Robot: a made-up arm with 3 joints. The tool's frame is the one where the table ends. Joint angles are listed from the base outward.
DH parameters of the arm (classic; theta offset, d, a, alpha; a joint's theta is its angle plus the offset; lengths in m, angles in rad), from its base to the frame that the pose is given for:
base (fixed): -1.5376 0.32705 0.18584 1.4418
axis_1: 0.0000 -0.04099 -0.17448 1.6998
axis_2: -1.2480 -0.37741 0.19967 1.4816
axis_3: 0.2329 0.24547 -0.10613 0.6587
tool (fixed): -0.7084 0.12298 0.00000 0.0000
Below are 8 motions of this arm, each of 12 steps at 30 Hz.
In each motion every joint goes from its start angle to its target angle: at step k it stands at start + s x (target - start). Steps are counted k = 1, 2, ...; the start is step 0. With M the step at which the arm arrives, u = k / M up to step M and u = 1 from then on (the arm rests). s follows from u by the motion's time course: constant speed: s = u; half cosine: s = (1 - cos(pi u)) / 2; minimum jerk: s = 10 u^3 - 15 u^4 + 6 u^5.
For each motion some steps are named. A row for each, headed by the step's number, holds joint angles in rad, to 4 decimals.
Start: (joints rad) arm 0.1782 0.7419 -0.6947
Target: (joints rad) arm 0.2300 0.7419 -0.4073
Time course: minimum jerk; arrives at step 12
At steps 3, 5, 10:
3: 0.1836 0.7419 -0.6649
5: 0.1962 0.7419 -0.5951
10: 0.2282 0.7419 -0.4175

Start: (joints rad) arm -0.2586 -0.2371 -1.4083
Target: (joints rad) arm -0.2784 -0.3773 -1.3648
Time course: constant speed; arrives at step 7
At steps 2, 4, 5, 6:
2: -0.2643 -0.2772 -1.3959
4: -0.2699 -0.3172 -1.3834
5: -0.2727 -0.3372 -1.3772
6: -0.2756 -0.3573 -1.3710

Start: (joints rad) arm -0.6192 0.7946 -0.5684
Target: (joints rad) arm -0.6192 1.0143 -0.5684
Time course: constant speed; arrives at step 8
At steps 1, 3, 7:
1: -0.6192 0.8221 -0.5684
3: -0.6192 0.8770 -0.5684
7: -0.6192 0.9868 -0.5684

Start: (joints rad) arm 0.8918 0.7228 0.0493
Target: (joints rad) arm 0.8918 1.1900 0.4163
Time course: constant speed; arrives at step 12
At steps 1, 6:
1: 0.8918 0.7617 0.0799
6: 0.8918 0.9564 0.2328

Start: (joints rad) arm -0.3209 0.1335 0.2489
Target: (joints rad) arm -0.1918 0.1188 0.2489
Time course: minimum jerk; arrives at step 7
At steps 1, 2, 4, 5, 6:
1: -0.3179 0.1332 0.2489
2: -0.3022 0.1314 0.2489
4: -0.2393 0.1242 0.2489
5: -0.2105 0.1209 0.2489
6: -0.1948 0.1191 0.2489

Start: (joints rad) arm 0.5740 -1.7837 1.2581
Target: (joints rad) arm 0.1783 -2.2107 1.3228
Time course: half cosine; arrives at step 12
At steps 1, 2, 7, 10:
1: 0.5673 -1.7910 1.2592
2: 0.5475 -1.8123 1.2624
7: 0.3249 -2.0525 1.2988
10: 0.2048 -2.1821 1.3185

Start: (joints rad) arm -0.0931 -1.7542 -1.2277
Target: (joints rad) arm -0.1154 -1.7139 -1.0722
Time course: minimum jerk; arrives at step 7
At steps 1, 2, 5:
1: -0.0936 -1.7533 -1.2241
2: -0.0963 -1.7484 -1.2052
5: -0.1122 -1.7197 -1.0947

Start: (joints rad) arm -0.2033 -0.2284 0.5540
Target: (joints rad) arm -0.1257 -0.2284 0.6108
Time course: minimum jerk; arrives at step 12
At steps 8, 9, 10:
8: -0.1420 -0.2284 0.5989
9: -0.1337 -0.2284 0.6049
10: -0.1285 -0.2284 0.6088

